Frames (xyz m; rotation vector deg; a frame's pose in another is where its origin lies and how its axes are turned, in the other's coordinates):
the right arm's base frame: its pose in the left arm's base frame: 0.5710 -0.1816 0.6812 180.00 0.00 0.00
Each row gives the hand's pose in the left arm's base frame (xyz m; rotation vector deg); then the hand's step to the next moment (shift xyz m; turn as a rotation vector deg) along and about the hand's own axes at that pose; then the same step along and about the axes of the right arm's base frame.
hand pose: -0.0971 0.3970 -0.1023 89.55 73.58 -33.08
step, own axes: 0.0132 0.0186 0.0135 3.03 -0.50 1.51
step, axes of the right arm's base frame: 0.0243 0.0051 0.0091 0.85 0.02 3.31
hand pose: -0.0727 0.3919 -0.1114 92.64 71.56 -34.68
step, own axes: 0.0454 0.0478 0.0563 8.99 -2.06 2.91
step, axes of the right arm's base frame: 0.0693 0.0308 0.0419 1.74 -1.36 9.42
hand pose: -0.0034 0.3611 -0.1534 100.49 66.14 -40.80
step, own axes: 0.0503 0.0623 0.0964 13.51 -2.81 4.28
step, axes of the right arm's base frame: 0.0780 0.0769 0.0609 2.87 -2.07 14.01
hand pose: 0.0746 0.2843 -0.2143 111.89 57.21 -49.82
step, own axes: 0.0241 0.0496 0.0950 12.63 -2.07 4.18
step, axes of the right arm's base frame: 0.0325 0.0926 0.0494 3.12 -1.56 13.00
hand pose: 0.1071 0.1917 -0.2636 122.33 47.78 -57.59
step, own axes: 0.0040 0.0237 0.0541 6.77 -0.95 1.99
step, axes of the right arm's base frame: -0.0028 0.0538 0.0246 1.90 -0.93 6.80
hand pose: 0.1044 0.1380 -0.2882 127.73 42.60 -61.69
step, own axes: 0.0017 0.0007 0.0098 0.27 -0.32 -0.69
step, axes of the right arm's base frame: -0.0037 0.0067 0.0064 0.28 -0.75 -0.07
